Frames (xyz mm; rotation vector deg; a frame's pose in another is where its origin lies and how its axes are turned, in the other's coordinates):
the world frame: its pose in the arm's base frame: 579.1 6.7 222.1 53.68 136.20 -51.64
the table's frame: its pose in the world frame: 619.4 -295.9 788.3 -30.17 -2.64 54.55
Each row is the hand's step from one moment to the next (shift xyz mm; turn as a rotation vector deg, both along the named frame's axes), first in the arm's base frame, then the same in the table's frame.
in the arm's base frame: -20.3 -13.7 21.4 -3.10 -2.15 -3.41
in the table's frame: -25.7 -7.1 -18.7 -0.38 -4.89 1.33
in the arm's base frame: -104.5 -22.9 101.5 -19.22 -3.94 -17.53
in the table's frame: -87.8 -29.9 -114.6 3.53 -26.04 1.29
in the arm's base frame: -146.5 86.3 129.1 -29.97 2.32 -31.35
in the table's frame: -17.5 -21.1 -211.7 14.71 -40.87 0.28
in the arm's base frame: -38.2 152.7 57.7 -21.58 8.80 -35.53
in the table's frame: 90.9 39.4 -135.3 23.49 -35.10 4.70
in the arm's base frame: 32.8 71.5 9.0 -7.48 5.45 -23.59
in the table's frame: 59.1 48.0 -21.6 16.20 -18.01 7.44
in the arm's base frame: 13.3 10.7 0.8 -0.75 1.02 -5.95
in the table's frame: 10.3 13.5 2.2 3.94 -3.73 2.74
